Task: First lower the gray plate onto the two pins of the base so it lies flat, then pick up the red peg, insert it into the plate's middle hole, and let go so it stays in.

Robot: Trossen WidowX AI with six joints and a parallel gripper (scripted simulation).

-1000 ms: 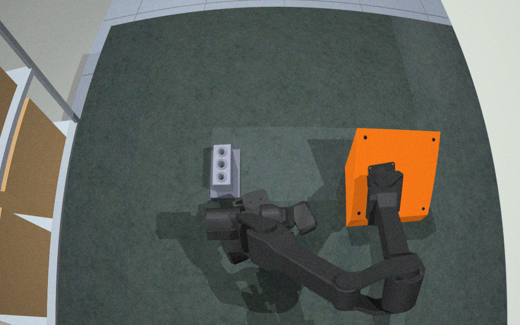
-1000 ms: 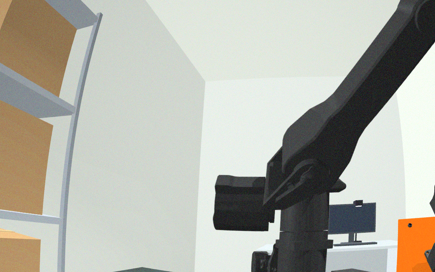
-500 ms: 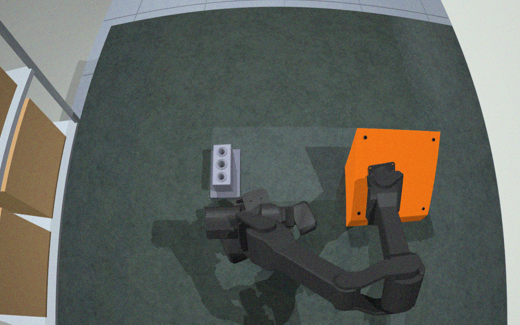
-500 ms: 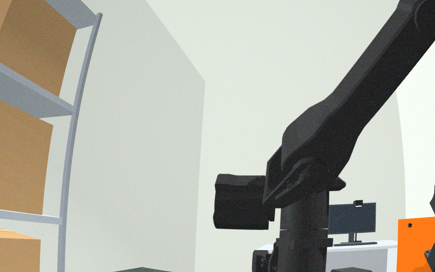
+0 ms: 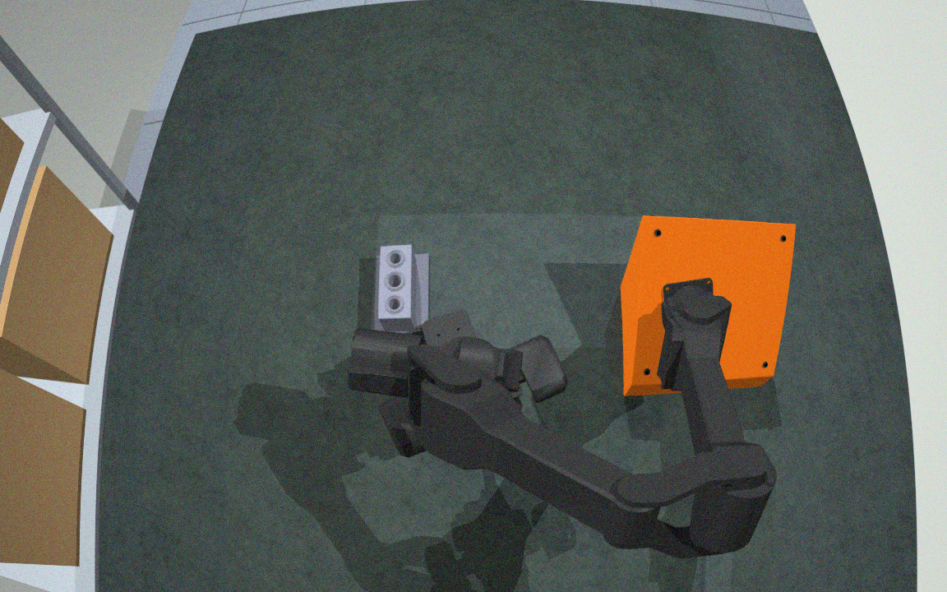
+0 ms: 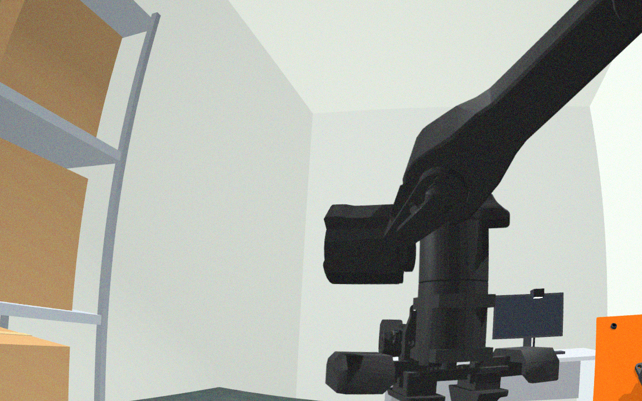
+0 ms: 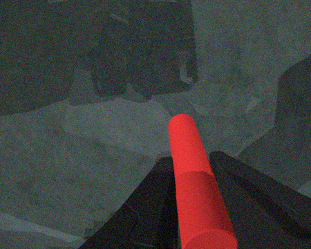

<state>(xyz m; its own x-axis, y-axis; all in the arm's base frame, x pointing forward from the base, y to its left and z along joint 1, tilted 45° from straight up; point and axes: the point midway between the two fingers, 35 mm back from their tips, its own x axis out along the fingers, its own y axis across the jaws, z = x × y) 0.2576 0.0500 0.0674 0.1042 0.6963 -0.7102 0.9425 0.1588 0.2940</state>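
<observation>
Now: gripper tip 180 mm to the left of the gray plate, 90 mm short of it and 40 mm above it. The rest, counted from my gripper tip: gray base: 180 mm to the right, 80 mm ahead, 70 mm below; then red peg: right at my gripper tip.
</observation>
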